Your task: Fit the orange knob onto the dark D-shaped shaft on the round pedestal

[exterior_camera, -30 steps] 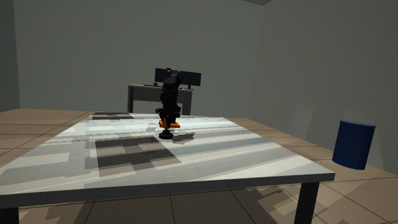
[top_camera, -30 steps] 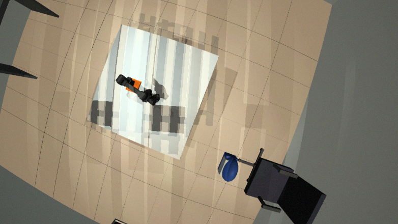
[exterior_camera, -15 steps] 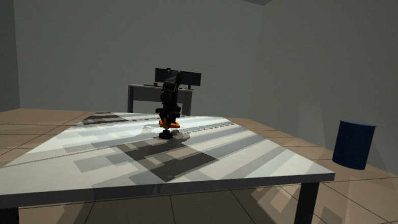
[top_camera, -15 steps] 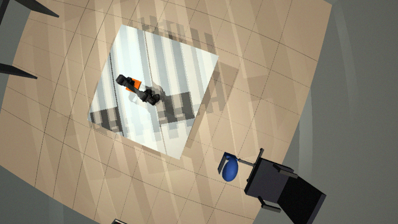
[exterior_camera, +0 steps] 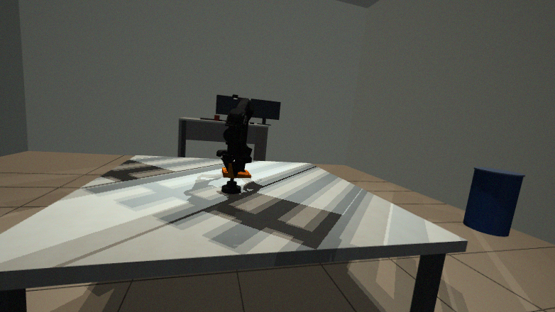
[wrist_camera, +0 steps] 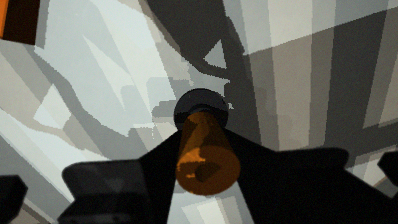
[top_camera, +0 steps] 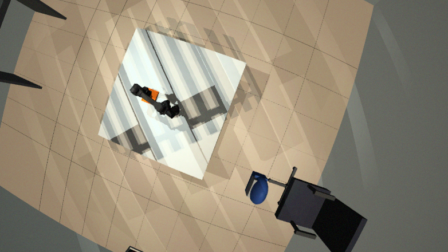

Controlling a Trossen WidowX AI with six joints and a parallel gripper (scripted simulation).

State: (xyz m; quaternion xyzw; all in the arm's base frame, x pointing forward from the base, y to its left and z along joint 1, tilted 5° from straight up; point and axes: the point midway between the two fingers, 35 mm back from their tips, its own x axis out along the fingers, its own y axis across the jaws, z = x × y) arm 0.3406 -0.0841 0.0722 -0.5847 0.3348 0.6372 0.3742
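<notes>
My gripper tip is 4 cm above the round dark pedestal. Round my gripper tip: orange knob 2 cm above.
</notes>
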